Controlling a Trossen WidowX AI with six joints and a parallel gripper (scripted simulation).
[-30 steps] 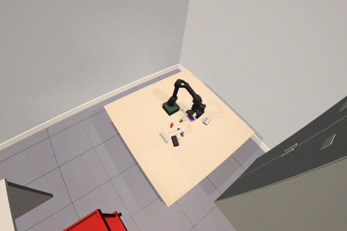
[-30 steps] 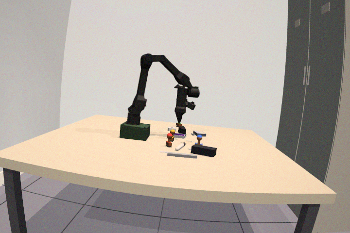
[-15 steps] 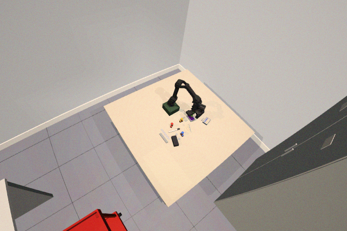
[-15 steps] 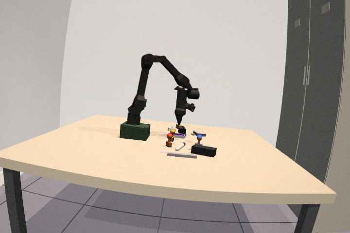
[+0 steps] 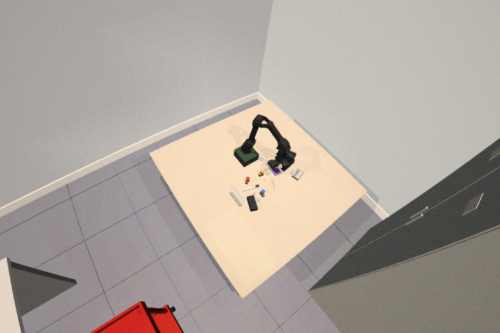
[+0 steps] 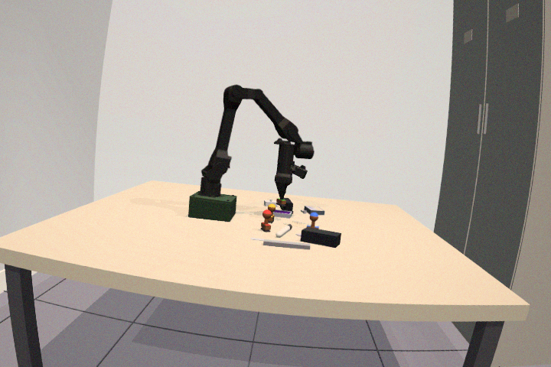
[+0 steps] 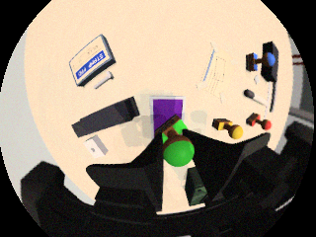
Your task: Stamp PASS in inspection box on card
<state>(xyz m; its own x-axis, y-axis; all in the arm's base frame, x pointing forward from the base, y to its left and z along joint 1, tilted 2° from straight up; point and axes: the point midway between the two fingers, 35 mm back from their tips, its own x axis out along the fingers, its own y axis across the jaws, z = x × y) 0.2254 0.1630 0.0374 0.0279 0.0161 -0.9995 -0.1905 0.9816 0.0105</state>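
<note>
Now: the purple ink pad 60 mm below my gripper tip. Also, from my gripper tip: green-knobbed stamp right at my gripper tip; pale card 110 mm to the right, 100 mm ahead, 70 mm below; yellow-knobbed stamp 130 mm to the right, 40 mm below, 10 mm behind.
</note>
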